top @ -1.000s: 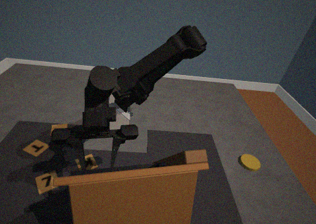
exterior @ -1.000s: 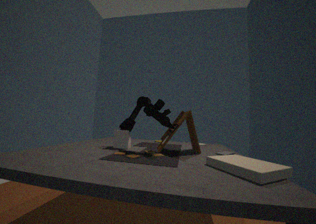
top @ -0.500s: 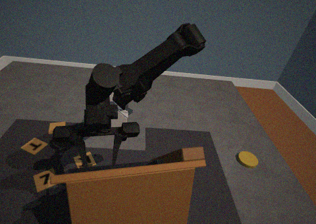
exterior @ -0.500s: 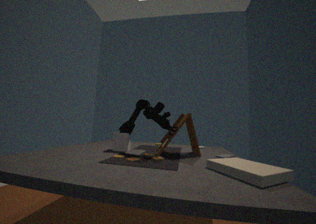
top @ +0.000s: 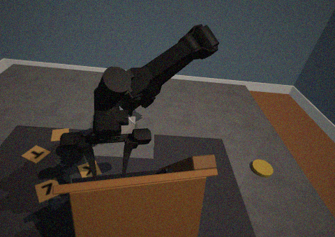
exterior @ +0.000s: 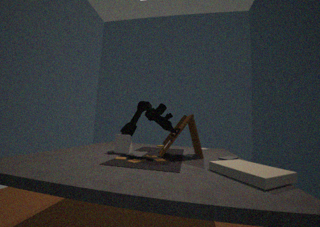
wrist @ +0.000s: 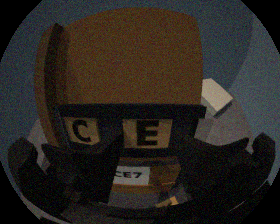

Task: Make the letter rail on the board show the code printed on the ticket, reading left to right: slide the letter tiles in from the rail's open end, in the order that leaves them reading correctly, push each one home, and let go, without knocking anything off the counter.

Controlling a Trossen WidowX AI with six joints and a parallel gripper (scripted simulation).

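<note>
The ticket lies 60 mm behind my gripper tip, 20 mm to the left of it and 80 mm below it. Round my gripper tip: dark mat: 170 mm behind, 10 mm to the right, 160 mm below; then tile: 300 mm behind, 230 mm to the right, 160 mm below; then long white slab: 350 mm ahead, 350 mm to the right, 140 mm below.
</note>
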